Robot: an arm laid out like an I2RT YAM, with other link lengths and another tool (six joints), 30 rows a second.
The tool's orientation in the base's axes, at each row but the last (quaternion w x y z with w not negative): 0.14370 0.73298 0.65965 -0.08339; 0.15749 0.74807 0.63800 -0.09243; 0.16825 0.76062 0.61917 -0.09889; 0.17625 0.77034 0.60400 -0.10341; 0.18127 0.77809 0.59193 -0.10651; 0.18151 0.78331 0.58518 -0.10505; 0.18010 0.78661 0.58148 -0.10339; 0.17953 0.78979 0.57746 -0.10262; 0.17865 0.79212 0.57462 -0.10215
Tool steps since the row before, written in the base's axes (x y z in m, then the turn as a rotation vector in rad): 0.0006 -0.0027 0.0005 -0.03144 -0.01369 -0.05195; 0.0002 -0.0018 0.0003 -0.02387 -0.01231 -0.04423; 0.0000 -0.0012 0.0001 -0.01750 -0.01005 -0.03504; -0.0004 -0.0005 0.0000 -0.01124 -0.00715 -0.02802; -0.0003 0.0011 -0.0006 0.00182 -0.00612 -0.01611; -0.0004 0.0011 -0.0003 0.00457 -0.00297 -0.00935; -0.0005 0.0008 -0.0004 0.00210 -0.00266 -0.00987; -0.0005 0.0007 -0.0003 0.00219 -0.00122 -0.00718; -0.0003 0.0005 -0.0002 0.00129 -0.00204 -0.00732
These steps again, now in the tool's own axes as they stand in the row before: -0.0026 0.0009 0.0004 -0.00035 -0.03517 0.05135; -0.0017 0.0005 0.0004 -0.00042 -0.02701 0.04414; -0.0011 0.0002 0.0004 -0.00030 -0.01997 0.03516; -0.0005 -0.0003 0.0002 0.00124 -0.01349 0.02791; 0.0011 -0.0006 0.0001 0.00123 0.00066 0.01727; 0.0010 -0.0007 -0.0002 0.00225 0.00359 0.00996; 0.0007 -0.0007 0.0000 0.00197 0.00108 0.01019; 0.0006 -0.0007 0.0000 0.00227 0.00122 0.00716; 0.0004 -0.0005 0.0000 0.00132 0.00057 0.00757
